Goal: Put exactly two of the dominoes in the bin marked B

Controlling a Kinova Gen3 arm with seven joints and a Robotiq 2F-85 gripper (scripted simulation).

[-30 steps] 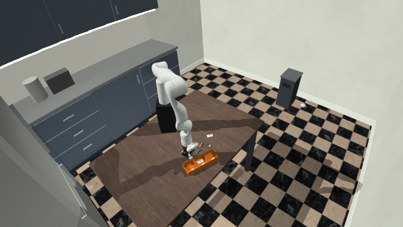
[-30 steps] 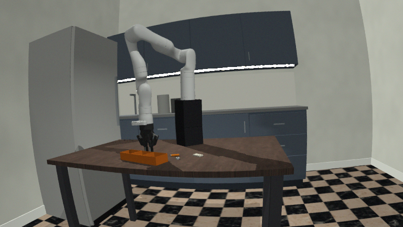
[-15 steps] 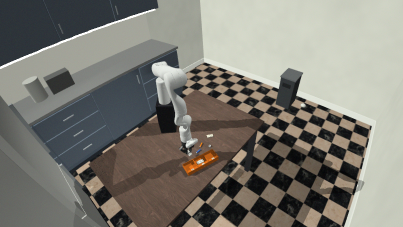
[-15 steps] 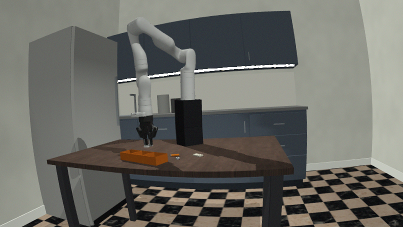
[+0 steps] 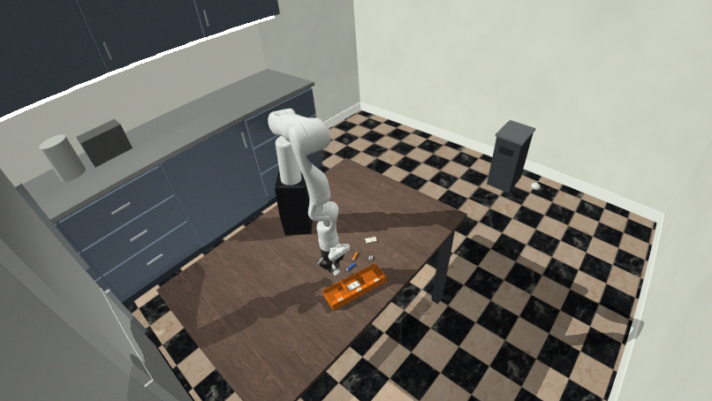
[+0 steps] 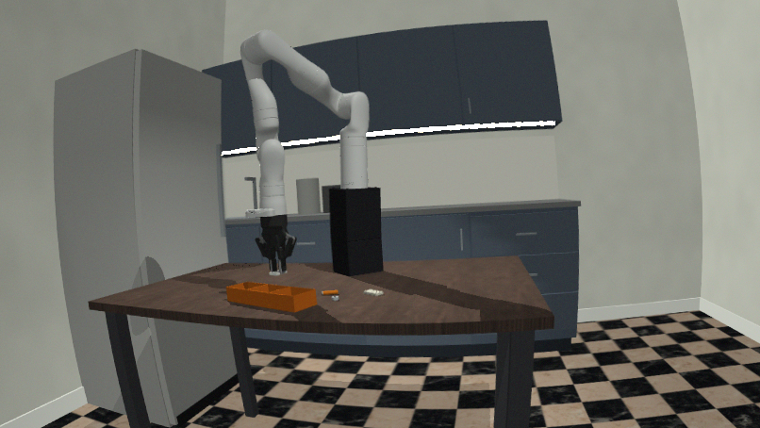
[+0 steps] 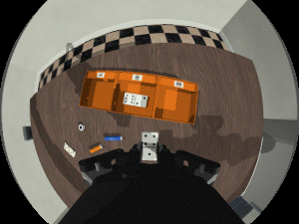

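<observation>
Now: hand 9 cm short of the orange bin tray, 6 cm above it and 3 cm to the right of it. The rest, counted from my hand: blue marker (8 cm to the left, 8 cm below, 1 cm behind); small nut (18 cm to the left, 8 cm below, 1 cm ahead); orange marker (14 cm to the left, 8 cm below, 4 cm behind).
</observation>
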